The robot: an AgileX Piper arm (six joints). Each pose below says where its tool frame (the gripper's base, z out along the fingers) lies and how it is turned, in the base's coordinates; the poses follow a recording.
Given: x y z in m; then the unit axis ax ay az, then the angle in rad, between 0 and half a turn.
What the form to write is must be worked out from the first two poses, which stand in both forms.
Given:
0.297 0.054 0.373 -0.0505 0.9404 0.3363 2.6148
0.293 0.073 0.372 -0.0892 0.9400 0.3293 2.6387
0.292 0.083 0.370 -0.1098 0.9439 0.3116 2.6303
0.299 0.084 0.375 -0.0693 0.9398 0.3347 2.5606
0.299 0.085 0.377 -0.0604 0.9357 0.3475 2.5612
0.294 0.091 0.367 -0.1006 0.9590 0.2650 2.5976
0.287 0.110 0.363 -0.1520 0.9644 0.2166 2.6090
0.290 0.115 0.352 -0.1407 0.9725 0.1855 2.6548
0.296 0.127 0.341 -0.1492 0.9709 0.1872 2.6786
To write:
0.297 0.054 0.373 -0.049 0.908 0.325 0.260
0.293 0.073 0.372 -0.086 0.910 0.319 0.249
0.292 0.083 0.370 -0.106 0.913 0.301 0.253
0.299 0.084 0.375 -0.066 0.900 0.321 0.286
0.299 0.085 0.377 -0.058 0.897 0.333 0.286
0.294 0.091 0.367 -0.097 0.924 0.255 0.269
0.287 0.110 0.363 -0.147 0.930 0.209 0.263
0.290 0.115 0.352 -0.137 0.944 0.180 0.241
0.296 0.127 0.341 -0.145 0.945 0.182 0.229

